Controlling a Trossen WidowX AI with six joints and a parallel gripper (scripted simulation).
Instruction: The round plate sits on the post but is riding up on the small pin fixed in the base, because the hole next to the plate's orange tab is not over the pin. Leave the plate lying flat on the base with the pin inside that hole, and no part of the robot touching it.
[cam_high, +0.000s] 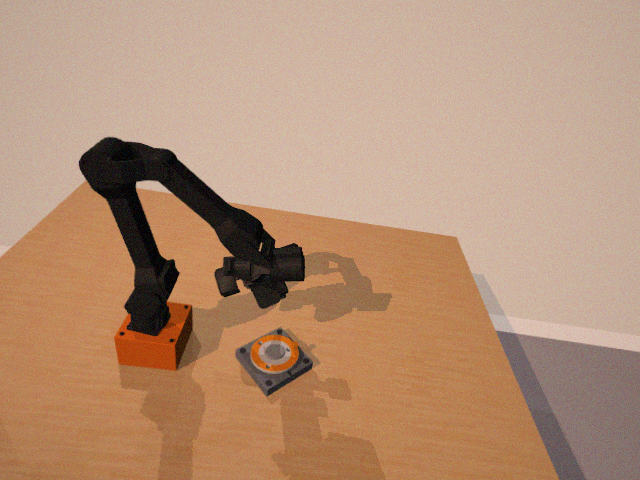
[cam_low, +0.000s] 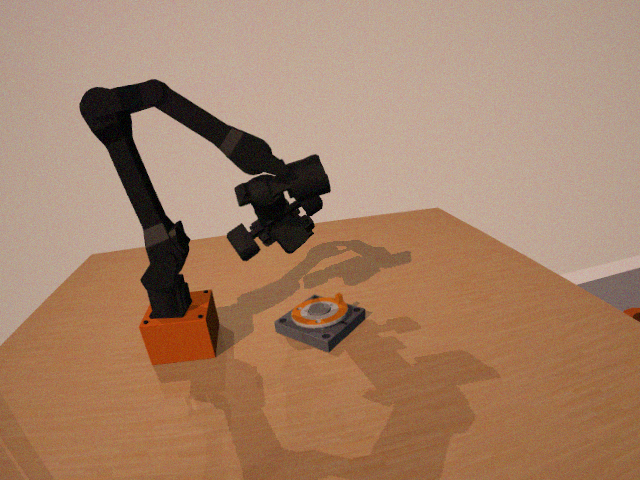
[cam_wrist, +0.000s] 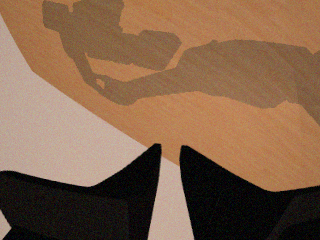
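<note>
Now: the base 130 mm to the right of my gripper tip, 120 mm below it and 70 mm ahead of it.
</note>
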